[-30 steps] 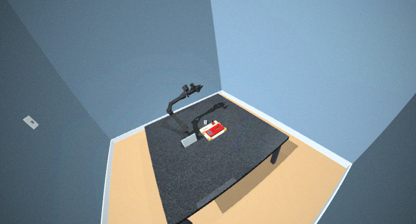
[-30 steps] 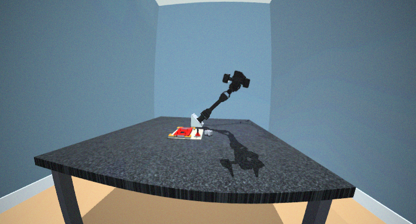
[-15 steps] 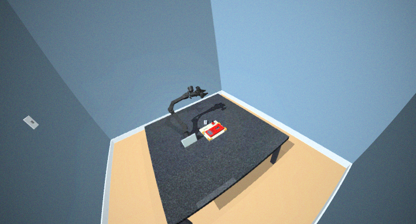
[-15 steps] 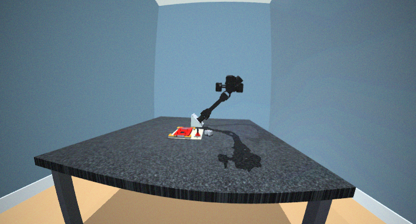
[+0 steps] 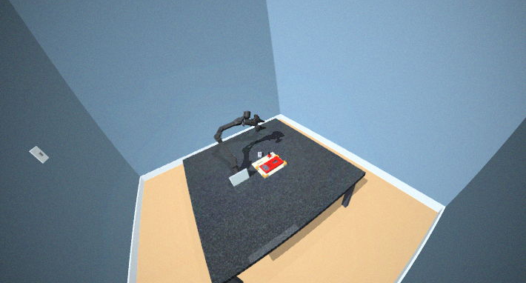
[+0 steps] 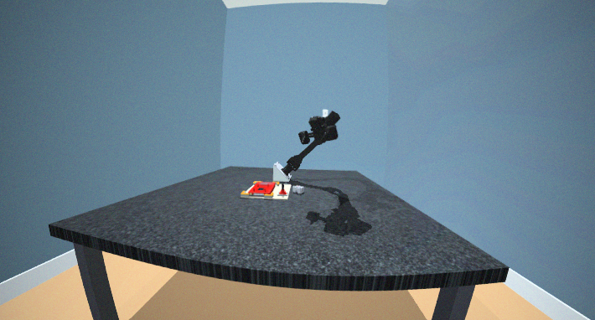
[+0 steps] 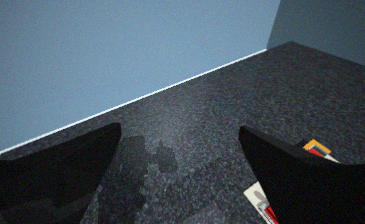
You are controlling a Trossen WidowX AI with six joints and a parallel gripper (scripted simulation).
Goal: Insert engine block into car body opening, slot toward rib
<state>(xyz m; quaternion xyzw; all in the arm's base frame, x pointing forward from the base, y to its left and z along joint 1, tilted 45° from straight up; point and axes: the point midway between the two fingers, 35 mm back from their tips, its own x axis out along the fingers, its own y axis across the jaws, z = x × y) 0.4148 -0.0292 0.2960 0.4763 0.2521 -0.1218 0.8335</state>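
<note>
My gripper tip is 26 cm above the grey engine block, 15 cm past it and 6 cm to the left of it.
</note>
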